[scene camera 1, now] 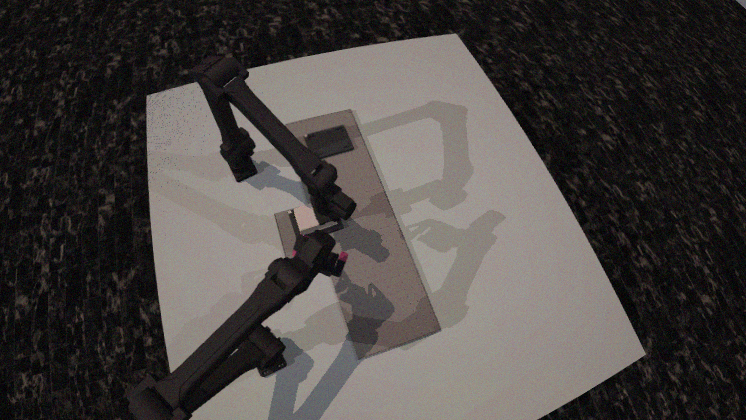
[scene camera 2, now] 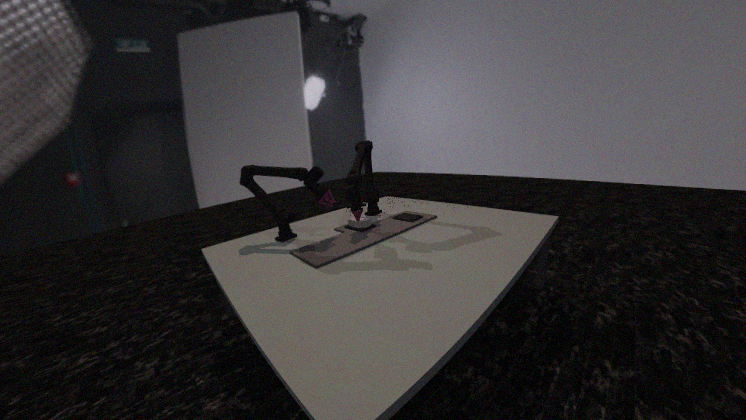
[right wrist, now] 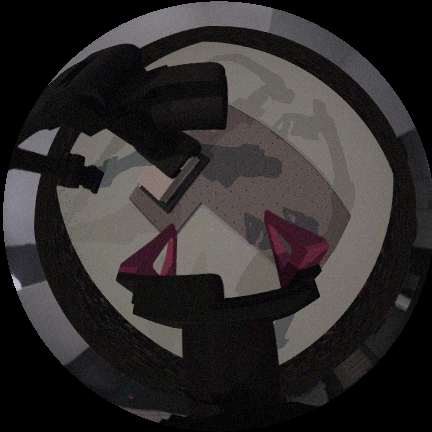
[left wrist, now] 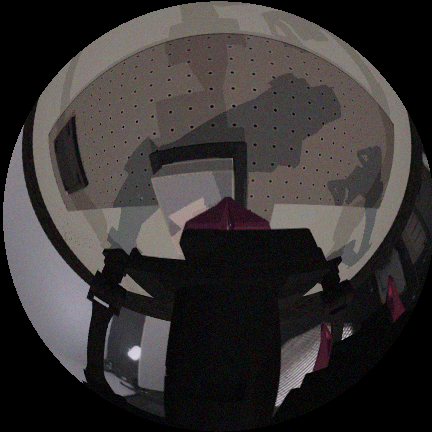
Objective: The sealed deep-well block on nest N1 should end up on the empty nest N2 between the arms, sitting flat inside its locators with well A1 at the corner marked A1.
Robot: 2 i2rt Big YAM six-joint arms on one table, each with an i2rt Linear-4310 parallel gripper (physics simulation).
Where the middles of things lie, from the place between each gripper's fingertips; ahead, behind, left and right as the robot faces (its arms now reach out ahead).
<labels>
I see my right gripper 10 mm past the pale deep-well block (left wrist: 183,189), 170 mm to the right of it and 150 mm above it.
Now: the pale deep-well block 30 mm to the left of my left hand, 30 mm behind it and 20 mm below it.
</labels>
